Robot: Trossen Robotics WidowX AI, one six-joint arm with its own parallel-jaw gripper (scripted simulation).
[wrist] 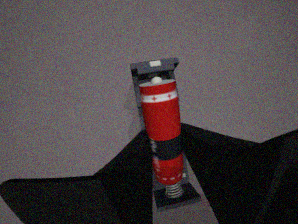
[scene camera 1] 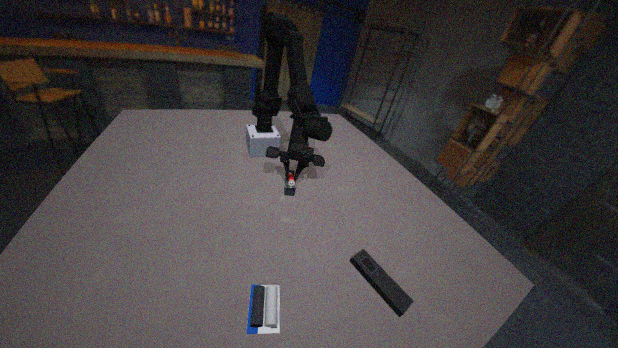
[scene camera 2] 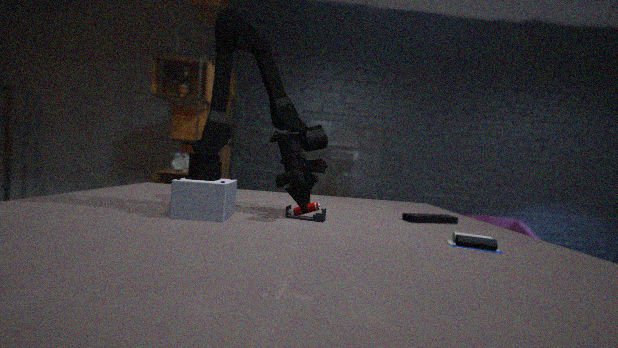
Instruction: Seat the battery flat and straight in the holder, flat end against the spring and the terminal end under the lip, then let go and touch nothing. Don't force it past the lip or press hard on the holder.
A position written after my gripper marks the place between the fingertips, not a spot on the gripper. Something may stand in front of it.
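My gripper (scene camera 2: 307, 211), (wrist: 163, 132), (scene camera 1: 290, 181) is visible from both scene cameras and in the wrist view. A battery (wrist: 160, 110) is visible as well.
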